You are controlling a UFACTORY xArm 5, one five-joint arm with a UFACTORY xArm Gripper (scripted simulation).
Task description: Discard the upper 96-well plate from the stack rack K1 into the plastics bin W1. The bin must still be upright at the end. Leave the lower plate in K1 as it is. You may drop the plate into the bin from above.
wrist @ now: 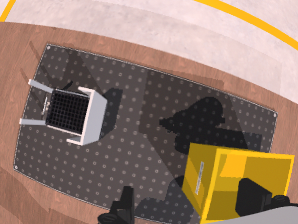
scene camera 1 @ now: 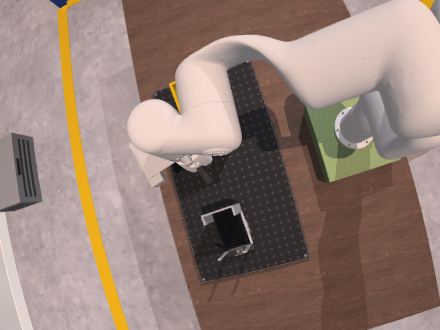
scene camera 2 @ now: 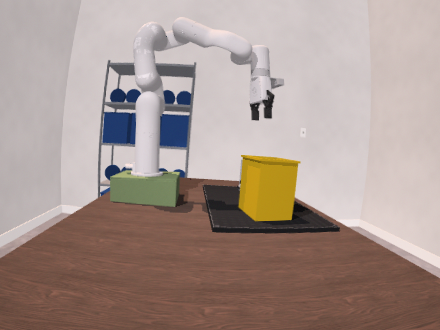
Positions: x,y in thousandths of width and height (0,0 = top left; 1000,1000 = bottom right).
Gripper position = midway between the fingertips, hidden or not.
In view: the gripper (scene camera 2: 594,362), a yellow bin (scene camera 2: 608,580) and a dark 96-well plate (scene camera 1: 538,692).
The dark 96-well plate shows as well in the wrist view (wrist: 257,516). The gripper shows as well in the wrist view (wrist: 633,900).
